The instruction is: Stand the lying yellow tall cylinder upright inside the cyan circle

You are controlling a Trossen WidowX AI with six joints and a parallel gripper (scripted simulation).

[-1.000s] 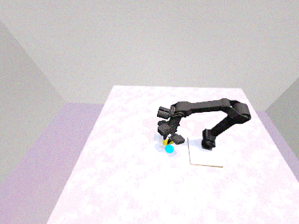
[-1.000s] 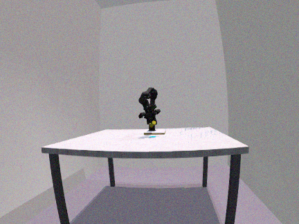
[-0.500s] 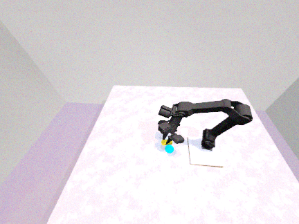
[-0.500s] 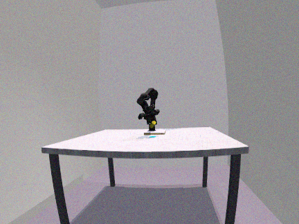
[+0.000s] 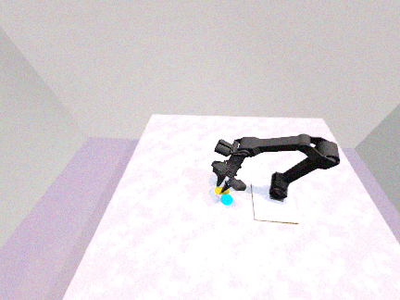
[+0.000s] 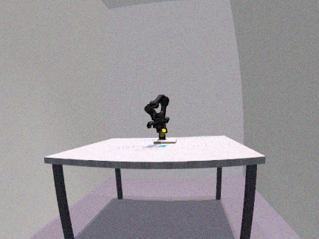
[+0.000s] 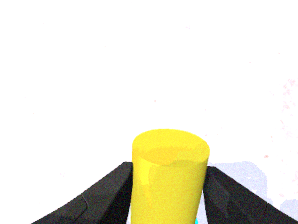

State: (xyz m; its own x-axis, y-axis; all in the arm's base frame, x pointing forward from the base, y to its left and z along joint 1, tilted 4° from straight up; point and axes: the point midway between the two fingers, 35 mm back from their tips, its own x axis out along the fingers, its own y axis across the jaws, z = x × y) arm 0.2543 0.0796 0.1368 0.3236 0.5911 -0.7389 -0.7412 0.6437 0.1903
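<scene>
Now: gripper tip 120 mm above the cyan circle, 40 mm past it and 20 mm to the left of it. Round my gripper tip: yellow tall cylinder 20 mm below, 10 mm to the right, 10 mm behind.
</scene>
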